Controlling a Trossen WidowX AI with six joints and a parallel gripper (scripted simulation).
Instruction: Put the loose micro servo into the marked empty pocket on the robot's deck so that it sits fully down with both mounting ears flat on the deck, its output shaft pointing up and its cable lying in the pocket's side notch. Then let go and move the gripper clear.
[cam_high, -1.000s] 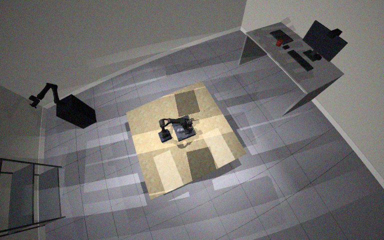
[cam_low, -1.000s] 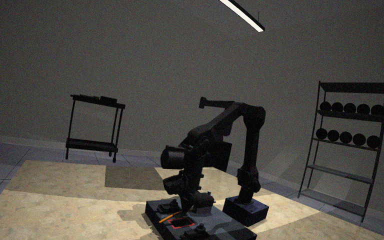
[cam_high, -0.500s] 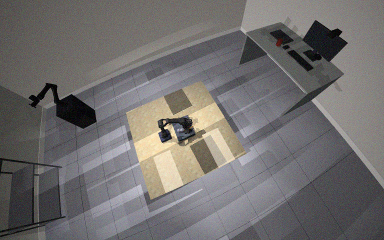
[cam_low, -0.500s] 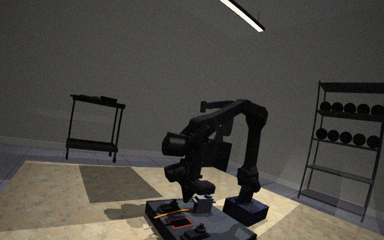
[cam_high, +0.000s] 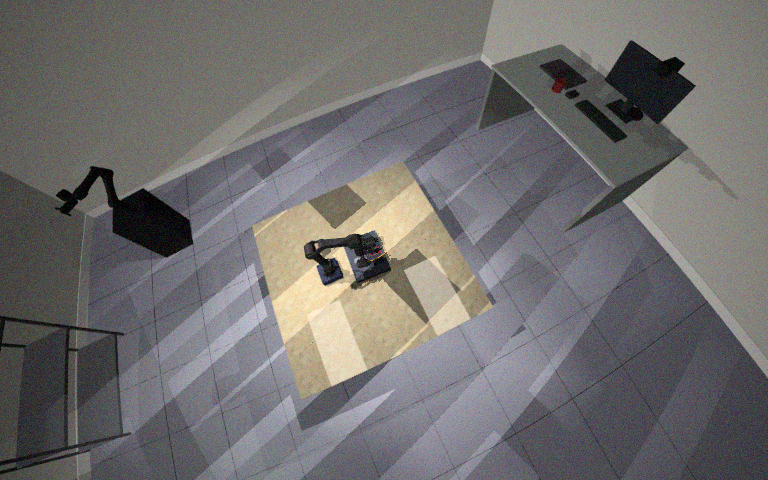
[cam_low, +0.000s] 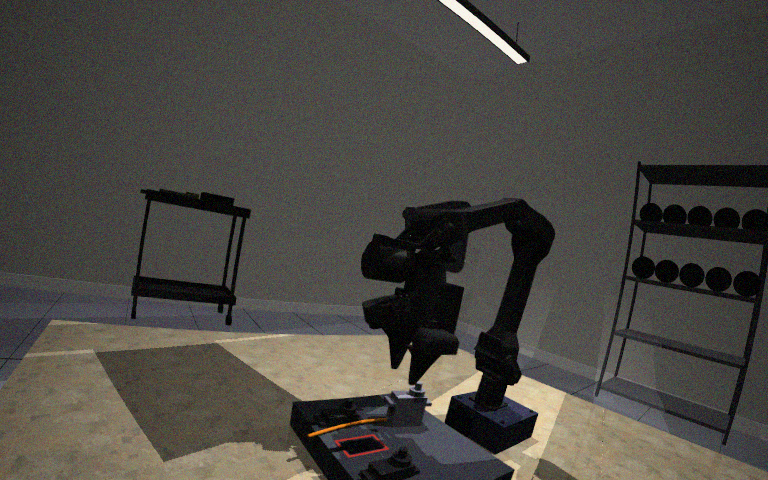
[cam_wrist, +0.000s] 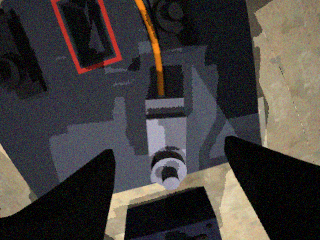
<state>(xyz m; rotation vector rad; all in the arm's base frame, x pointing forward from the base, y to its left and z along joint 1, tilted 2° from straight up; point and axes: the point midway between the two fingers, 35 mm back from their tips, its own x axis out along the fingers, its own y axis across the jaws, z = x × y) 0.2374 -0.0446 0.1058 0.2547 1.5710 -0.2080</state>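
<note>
Right now the dark deck is 110 mm below my gripper tip, 50 mm to the left of it and 20 mm behind it.
</note>
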